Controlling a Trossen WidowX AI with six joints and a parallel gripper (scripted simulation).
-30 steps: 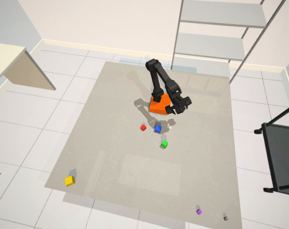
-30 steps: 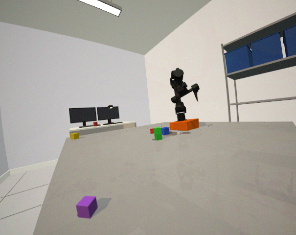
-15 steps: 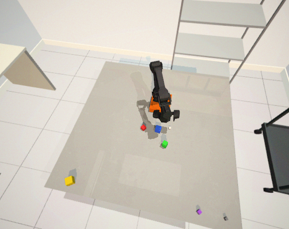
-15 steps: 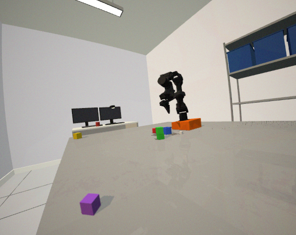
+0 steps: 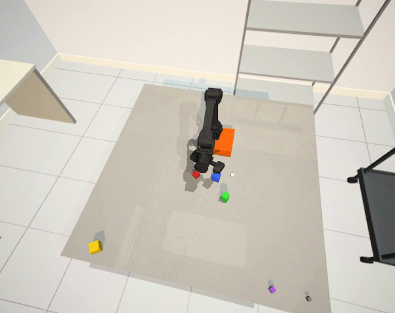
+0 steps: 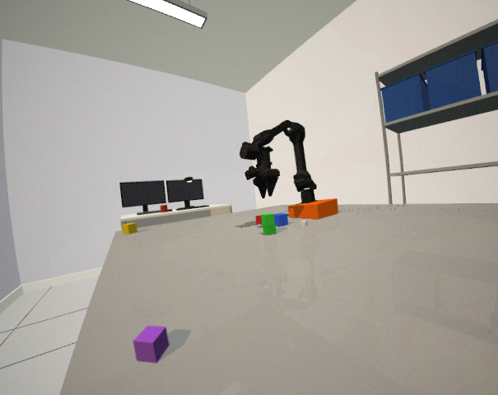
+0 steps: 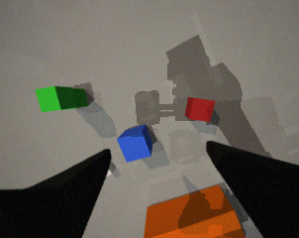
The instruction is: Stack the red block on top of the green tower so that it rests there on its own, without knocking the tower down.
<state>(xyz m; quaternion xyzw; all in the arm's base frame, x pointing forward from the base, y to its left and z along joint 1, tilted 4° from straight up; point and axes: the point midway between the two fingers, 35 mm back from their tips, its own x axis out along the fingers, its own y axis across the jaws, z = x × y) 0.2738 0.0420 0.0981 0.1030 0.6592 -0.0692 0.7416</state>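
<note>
The red block lies 70 mm to the right of my gripper tip and 100 mm below it. From my gripper tip the other things lie so: purple block 440 mm ahead, 460 mm to the left, 110 mm below; small white cube 70 mm behind, 140 mm to the left, 110 mm below; blue block 20 mm behind, 50 mm to the left, 90 mm below.
</note>
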